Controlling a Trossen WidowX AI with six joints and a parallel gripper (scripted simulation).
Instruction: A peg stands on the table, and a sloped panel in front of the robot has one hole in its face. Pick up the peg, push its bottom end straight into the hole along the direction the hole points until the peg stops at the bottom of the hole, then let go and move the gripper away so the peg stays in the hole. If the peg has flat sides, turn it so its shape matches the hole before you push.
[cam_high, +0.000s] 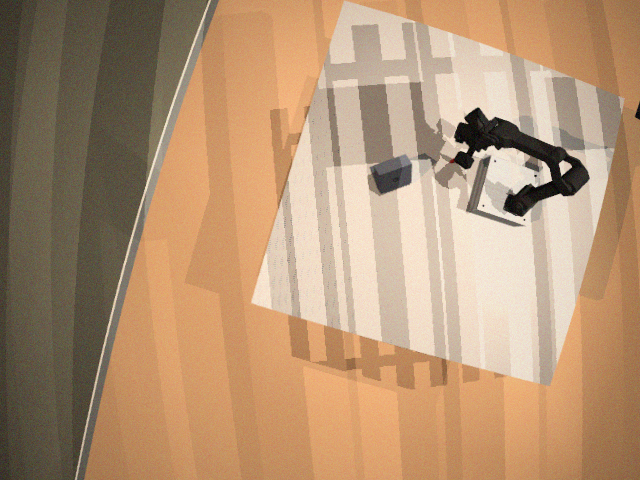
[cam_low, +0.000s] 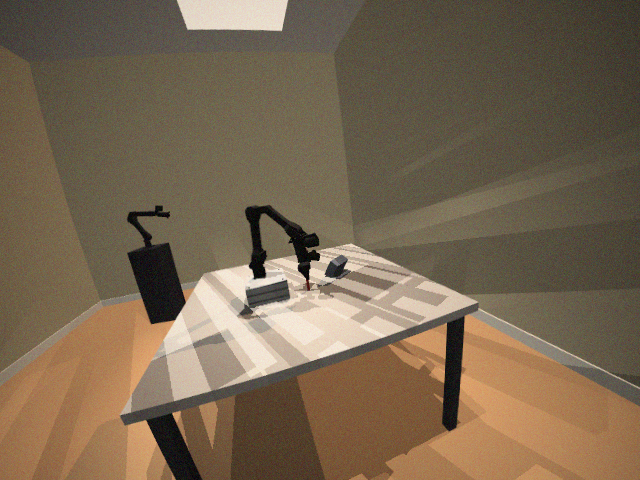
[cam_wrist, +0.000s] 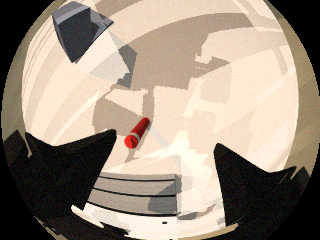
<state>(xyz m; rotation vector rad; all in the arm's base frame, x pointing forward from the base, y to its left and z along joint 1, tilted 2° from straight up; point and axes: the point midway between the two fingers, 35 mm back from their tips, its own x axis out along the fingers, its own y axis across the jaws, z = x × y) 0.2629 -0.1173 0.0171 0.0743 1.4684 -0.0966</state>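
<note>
The red peg lies 3 cm to the left of my gripper tip, 3 cm below it and 1 cm behind it. From my gripper tip the other things lie so: grey sloped panel: 19 cm to the left, 19 cm ahead, 4 cm below.
</note>
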